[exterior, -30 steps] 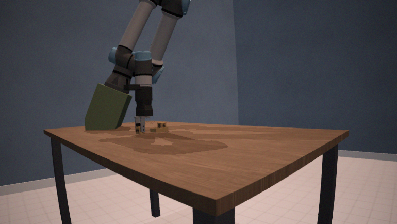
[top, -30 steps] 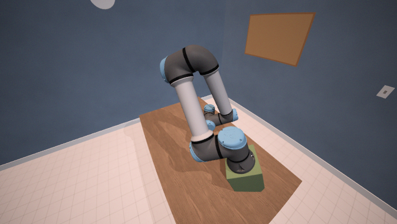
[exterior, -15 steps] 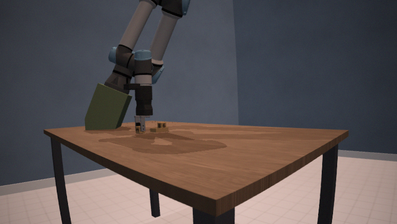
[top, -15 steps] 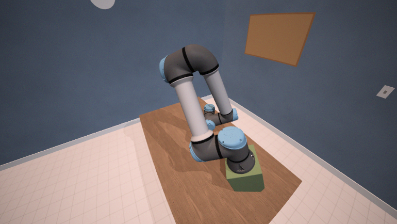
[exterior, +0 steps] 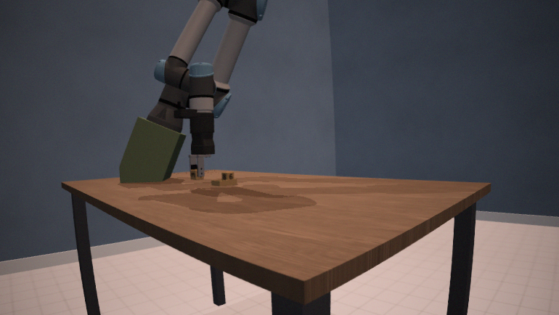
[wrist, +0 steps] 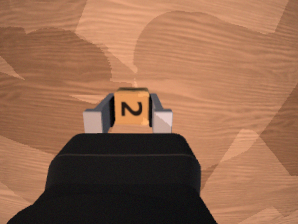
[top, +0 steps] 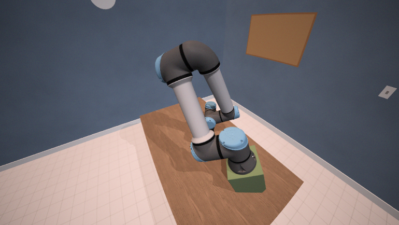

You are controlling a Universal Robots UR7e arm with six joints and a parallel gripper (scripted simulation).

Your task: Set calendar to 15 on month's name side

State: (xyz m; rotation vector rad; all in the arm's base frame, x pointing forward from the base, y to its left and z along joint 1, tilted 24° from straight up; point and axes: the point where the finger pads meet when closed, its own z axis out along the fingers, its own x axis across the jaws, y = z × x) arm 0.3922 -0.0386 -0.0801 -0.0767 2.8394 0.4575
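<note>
My gripper is now 11 cm to the right of the wooden tray, 4 cm above it and 1 cm past it. The rest, counted from my hand: wooden cube: 1 cm below.
</note>
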